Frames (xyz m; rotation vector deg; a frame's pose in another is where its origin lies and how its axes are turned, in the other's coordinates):
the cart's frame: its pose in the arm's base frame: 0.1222 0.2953 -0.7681 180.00 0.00 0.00
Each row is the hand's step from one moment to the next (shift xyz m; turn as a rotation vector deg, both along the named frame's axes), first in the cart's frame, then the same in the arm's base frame.
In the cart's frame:
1: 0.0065 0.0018 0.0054 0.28 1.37 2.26
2: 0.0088 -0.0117 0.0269 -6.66 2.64 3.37
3: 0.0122 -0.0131 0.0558 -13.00 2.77 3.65
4: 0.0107 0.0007 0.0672 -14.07 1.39 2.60
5: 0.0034 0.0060 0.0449 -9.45 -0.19 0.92
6: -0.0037 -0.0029 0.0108 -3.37 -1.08 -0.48
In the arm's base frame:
1: 0.0065 -0.0018 -0.0054 0.28 -1.37 -2.26
2: 0.0088 0.0117 -0.0269 -6.66 -2.64 -3.37
3: 0.0122 0.0131 -0.0558 -13.00 -2.77 -3.65
4: 0.0107 -0.0007 -0.0672 -14.07 -1.39 -2.60
5: 0.0034 -0.0060 -0.0449 -9.45 0.19 -0.92
6: -0.0037 0.0029 -0.0108 -3.37 1.08 0.48

